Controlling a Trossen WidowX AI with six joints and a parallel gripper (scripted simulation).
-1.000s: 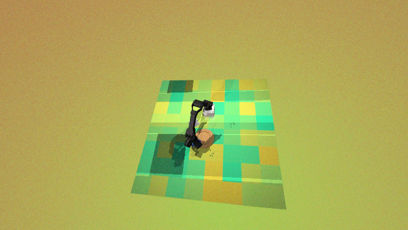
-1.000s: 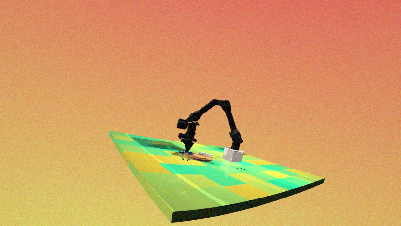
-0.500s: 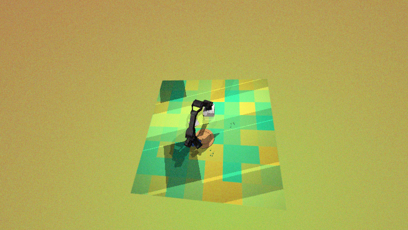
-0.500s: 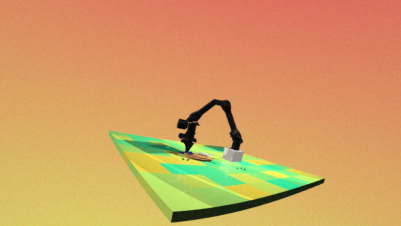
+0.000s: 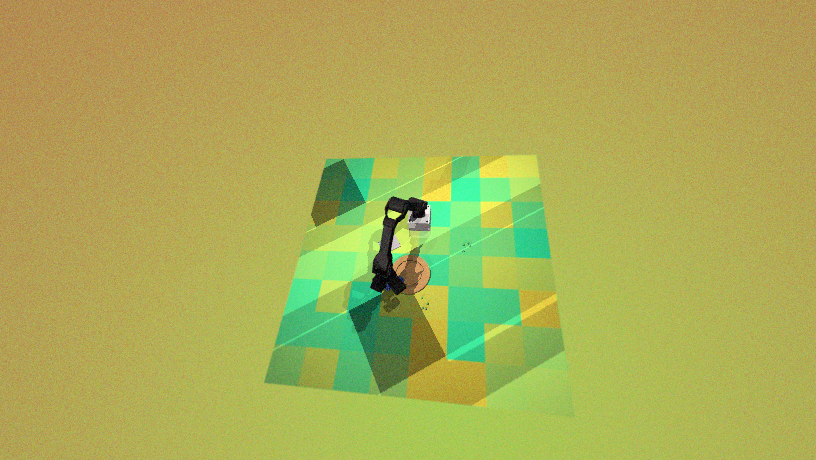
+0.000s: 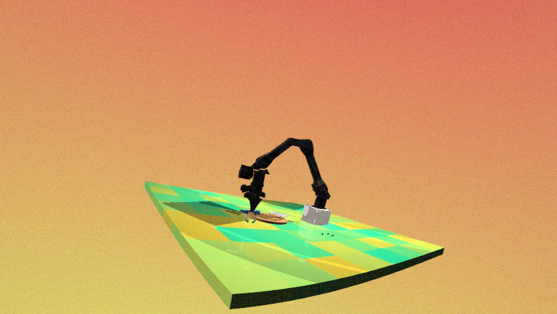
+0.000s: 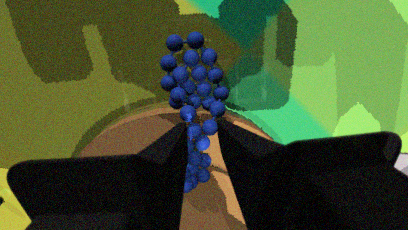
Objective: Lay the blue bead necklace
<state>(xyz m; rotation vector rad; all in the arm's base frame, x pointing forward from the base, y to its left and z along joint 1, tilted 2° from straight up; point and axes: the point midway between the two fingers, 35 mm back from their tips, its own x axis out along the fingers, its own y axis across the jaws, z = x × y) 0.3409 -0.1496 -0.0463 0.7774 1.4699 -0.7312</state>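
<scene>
Right now the round bead board is 80 mm to the left of my gripper tip, 40 mm behind it and 10 mm below it. Round my gripper tip: flat grey piece (210 mm behind, 20 mm to the right, 10 mm below).
</scene>
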